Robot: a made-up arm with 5 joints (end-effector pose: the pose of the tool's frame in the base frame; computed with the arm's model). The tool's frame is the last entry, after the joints. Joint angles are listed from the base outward.
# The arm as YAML. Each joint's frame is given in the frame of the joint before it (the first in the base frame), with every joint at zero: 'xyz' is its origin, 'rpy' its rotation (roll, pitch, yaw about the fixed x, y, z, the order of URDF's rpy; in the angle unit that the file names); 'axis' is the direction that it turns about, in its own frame. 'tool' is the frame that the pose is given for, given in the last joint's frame.
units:
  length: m
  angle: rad
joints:
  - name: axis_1
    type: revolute
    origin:
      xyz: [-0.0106, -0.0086, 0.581]
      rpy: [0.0, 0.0, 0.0]
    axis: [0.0, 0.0, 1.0]
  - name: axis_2
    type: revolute
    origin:
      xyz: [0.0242, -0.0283, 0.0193]
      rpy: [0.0, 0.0, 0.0]
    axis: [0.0, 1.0, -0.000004]
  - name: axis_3
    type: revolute
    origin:
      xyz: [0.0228, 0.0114, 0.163]
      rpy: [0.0, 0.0, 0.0]
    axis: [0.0, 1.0, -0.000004]
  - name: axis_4
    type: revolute
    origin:
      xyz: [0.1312, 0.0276, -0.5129]
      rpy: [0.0, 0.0, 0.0]
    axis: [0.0, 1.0, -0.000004]
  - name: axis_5
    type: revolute
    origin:
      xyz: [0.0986, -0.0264, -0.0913]
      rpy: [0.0, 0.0, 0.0]
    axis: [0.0, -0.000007, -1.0]
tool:
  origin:
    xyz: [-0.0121, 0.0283, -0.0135]
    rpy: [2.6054, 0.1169, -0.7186]
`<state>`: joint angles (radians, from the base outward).
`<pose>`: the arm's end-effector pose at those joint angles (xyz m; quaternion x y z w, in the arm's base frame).
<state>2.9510 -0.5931 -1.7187 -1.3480 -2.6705</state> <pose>-0.1060 0.0571 1.2344 -0.3630 0.3523 -0.7697 0.3895</pose>
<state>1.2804 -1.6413 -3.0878 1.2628 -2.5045</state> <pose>-0.1876 -0.7602 0.5419 -0.0148 -0.4222 0.8736 0.2416</pose>
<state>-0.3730 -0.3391 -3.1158 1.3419 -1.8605</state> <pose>-0.2473 0.0460 1.3274 0.3136 -0.0163 0.6228 0.7166</pose>
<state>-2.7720 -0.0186 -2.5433 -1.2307 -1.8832</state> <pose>-0.1091 -0.0082 1.3024 -0.4689 0.2660 -0.2932 0.7896</pose>
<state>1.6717 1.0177 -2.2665 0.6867 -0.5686</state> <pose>-0.0949 0.8078 0.5790 0.7271 0.6159 0.3031 0.0130</pose>
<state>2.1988 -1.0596 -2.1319 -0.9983 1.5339</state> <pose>0.2367 -0.3448 1.1484 0.3299 -0.1833 0.4652 0.8007</pose>
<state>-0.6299 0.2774 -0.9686 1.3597 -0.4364</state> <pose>0.4070 -0.3070 0.3101 0.8197 -0.2987 -0.4680 0.1412</pose>
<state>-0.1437 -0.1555 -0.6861 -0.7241 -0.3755</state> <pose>0.5807 -0.0879 0.5974 0.7230 -0.3354 0.5927 0.1156</pose>
